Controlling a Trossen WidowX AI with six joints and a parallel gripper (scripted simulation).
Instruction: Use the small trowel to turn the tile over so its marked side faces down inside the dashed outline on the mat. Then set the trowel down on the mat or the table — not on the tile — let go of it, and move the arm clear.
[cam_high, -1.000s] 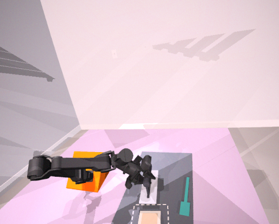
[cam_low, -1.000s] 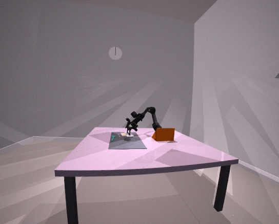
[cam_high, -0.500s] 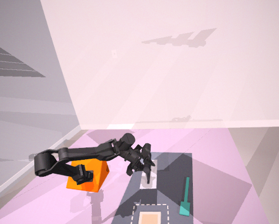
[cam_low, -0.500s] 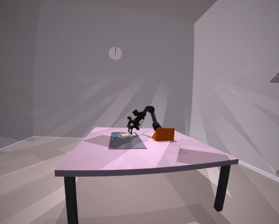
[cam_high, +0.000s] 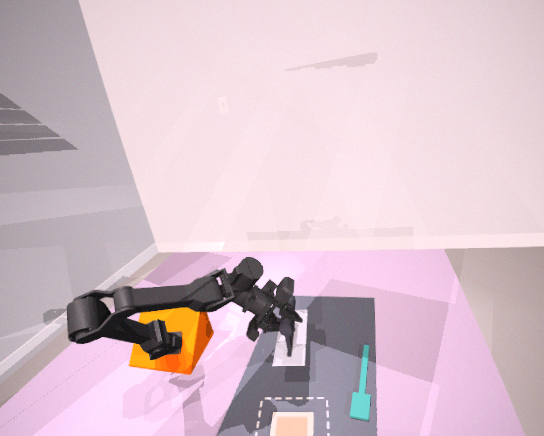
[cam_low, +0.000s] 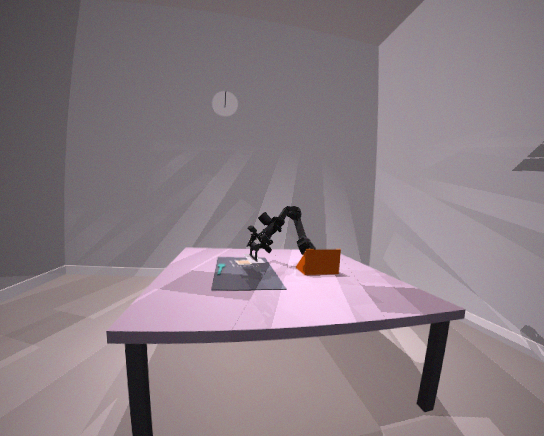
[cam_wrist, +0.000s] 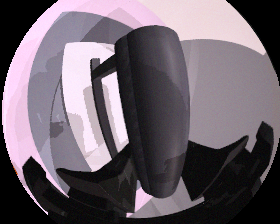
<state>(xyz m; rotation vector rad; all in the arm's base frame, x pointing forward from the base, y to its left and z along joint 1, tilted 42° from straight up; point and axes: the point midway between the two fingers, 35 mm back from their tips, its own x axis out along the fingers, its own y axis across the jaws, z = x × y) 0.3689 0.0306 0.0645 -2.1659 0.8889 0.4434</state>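
The small trowel lies 3 cm behind my gripper tip and 1 cm below it. Also, from my gripper tip: tile 2 cm behind, 19 cm to the right, 13 cm below; then grey mat 1 cm ahead, 3 cm to the right, 15 cm below; then teal trowel-shaped tool 14 cm ahead, 7 cm to the right, 13 cm below.
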